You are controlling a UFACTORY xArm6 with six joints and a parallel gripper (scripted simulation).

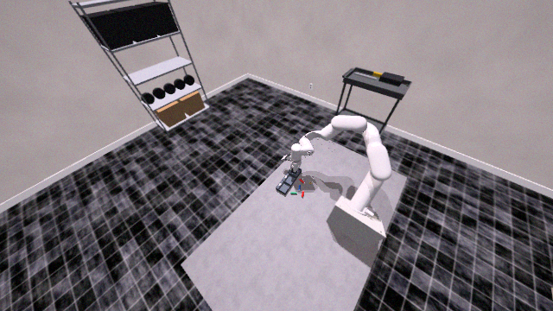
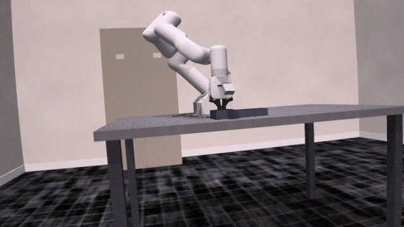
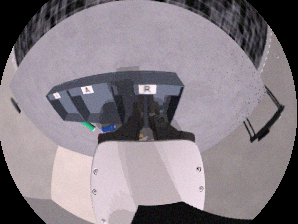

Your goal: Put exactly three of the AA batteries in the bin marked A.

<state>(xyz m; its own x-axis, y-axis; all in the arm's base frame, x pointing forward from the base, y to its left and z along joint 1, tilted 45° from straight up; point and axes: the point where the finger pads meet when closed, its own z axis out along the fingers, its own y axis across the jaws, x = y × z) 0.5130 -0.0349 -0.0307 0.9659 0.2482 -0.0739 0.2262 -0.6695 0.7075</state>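
Now: hand 80 mm to the right of the dark two-compartment bin, 20 mm past it and 20 mm above it. From my hand the other things lie so: red battery: 90 mm behind, 30 mm below, 20 mm to the left; yellow-tipped thing: 150 mm behind, 30 mm below, 20 mm to the right; blue AA battery: 120 mm behind, 80 mm to the left, 30 mm below.
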